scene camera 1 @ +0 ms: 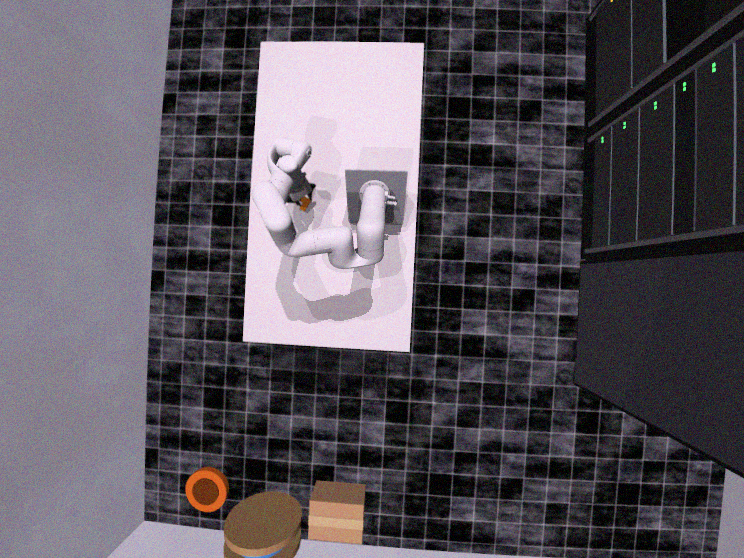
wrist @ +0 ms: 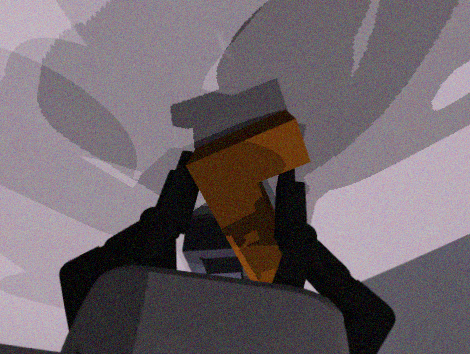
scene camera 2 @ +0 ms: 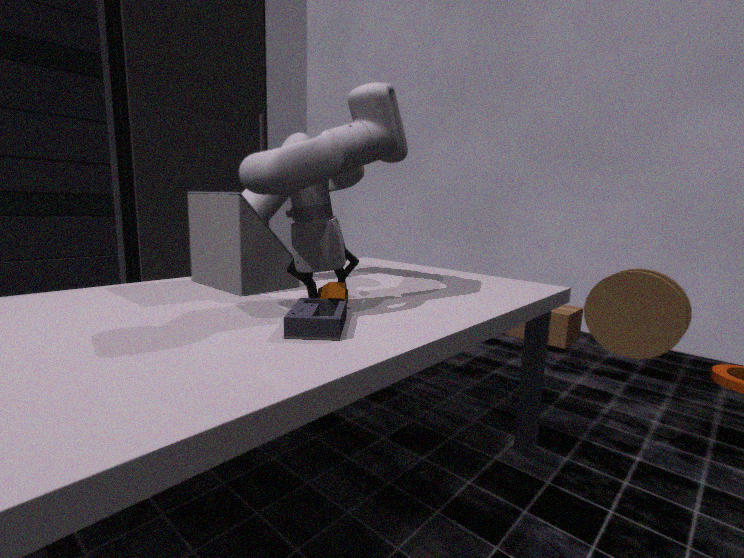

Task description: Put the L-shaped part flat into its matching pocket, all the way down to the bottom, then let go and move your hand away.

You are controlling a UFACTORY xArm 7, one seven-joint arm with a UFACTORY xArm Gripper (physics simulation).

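Frame: origin at the arm's base, x ahead, y left, z up, level; metres.
Seen in the pictures: gripper, between the fingertips: (scene camera 1: 304, 201) (wrist: 238, 170); arm's base, origin of its link: (scene camera 1: 374, 194) (scene camera 2: 241, 222).
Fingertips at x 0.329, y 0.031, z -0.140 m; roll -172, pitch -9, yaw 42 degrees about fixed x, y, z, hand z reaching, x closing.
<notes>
Offsets run from my fingertips to a thing's top centre. Level surfaces: height alone.
The orange L-shaped part {0.030 m ahead, 0.001 m right, 0.053 m up} (scene camera 1: 305, 204) (scene camera 2: 334, 291) (wrist: 225, 187) is between the black fingers of my gripper (scene camera 1: 304, 197) (scene camera 2: 328, 288) (wrist: 238, 170), which is shut on it. In the wrist view its wide arm points up and away from the palm, and the other arm runs down towards the palm, partly shaded. The dark grey block with pockets {0.094 m ahead, 0.095 m right, 0.018 m up} (scene camera 2: 312, 327) (wrist: 205, 235) stands on the table. In scene camera 2 the part shows at the block's back edge, above its top; whether they touch cannot be told. The part and right finger hide much of the block in the wrist view.
The white table {0.018 m down} (scene camera 1: 342, 78) (scene camera 2: 150, 414) carries the arm and a large grey box (scene camera 1: 354, 201) (scene camera 2: 216, 240) at the arm's base. An orange ring (scene camera 1: 191, 490), a brown round object (scene camera 1: 264, 522) (scene camera 2: 637, 315) and a tan box (scene camera 1: 336, 513) (scene camera 2: 564, 327) are off the table.
</notes>
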